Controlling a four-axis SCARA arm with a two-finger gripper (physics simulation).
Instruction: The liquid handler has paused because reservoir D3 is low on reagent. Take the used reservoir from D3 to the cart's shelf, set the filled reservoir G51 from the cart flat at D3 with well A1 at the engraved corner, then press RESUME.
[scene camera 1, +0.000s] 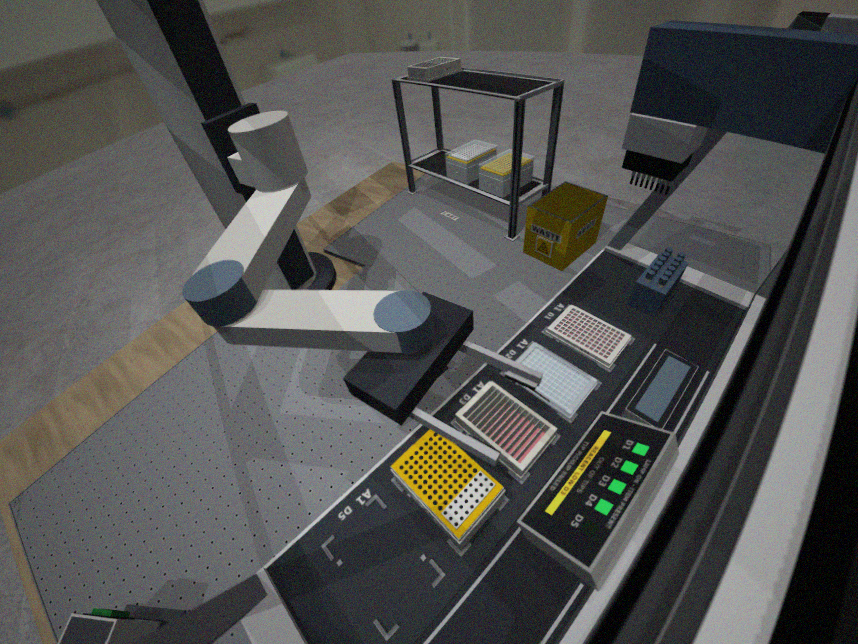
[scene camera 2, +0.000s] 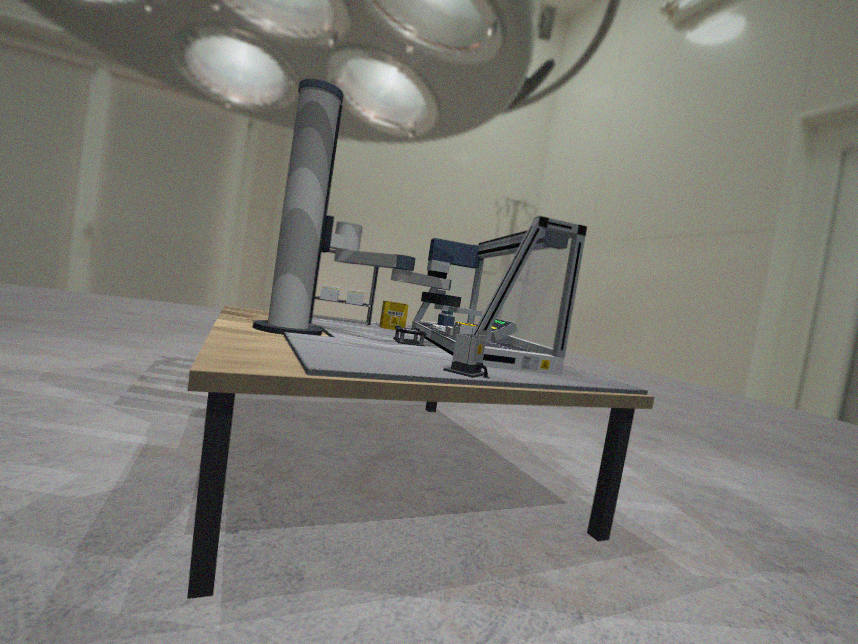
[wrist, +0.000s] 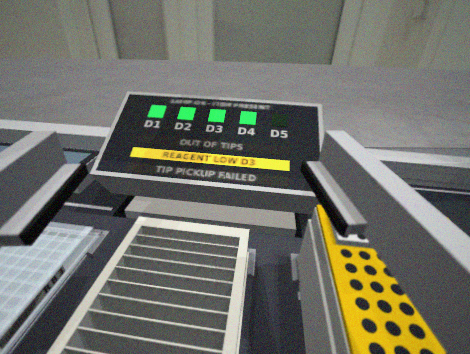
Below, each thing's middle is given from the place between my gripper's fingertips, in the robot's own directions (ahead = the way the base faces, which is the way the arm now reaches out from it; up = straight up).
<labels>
Right now my hand is 140 mm to the right of the clear well plate (scene camera 1: 564, 387) and 100 mm above it. The rest, counted from my hand: yellow bin (scene camera 1: 561, 225) 570 mm to the left, 140 mm behind, 90 mm below.
</labels>
